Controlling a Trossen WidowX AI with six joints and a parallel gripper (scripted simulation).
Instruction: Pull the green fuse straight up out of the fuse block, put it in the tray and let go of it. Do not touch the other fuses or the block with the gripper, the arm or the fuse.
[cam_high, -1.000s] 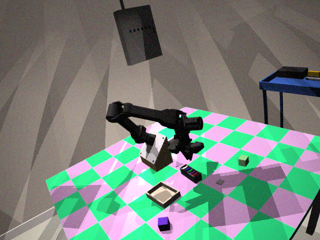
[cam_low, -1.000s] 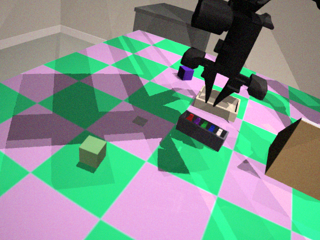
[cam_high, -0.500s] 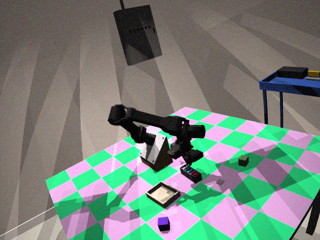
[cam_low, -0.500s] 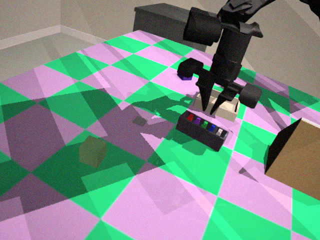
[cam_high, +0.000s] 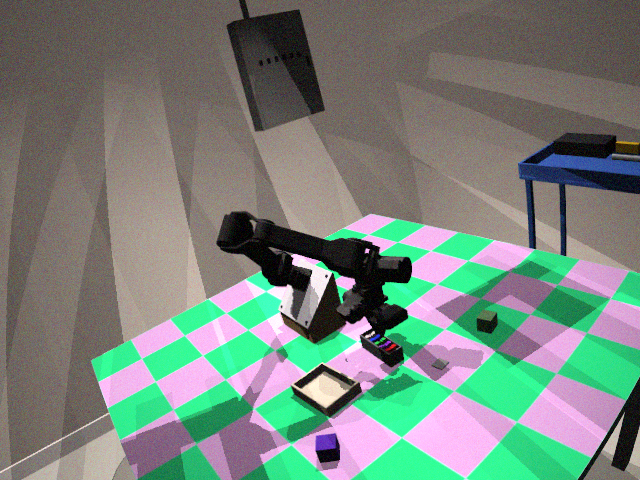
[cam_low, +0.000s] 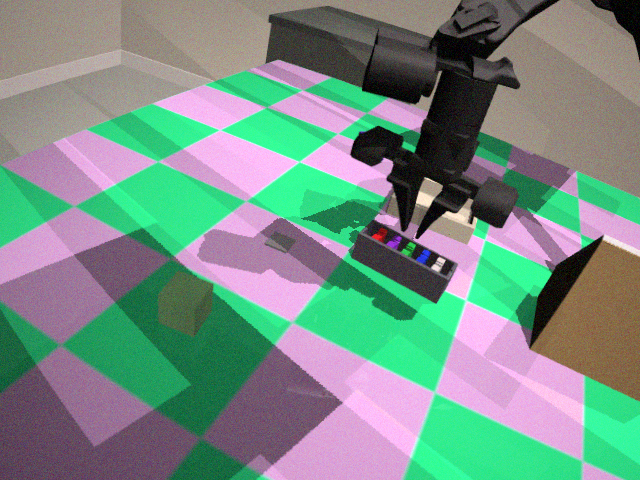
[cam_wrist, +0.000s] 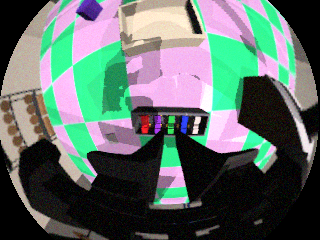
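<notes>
The green fuse is 40 mm below my gripper tip. The rest, counted from my gripper tip: purple cube: 140 mm ahead, 300 mm to the right, 40 mm below; olive cube: 170 mm ahead, 210 mm to the left, 40 mm below; grey plate: 150 mm ahead, 40 mm to the left, 60 mm below.
</notes>
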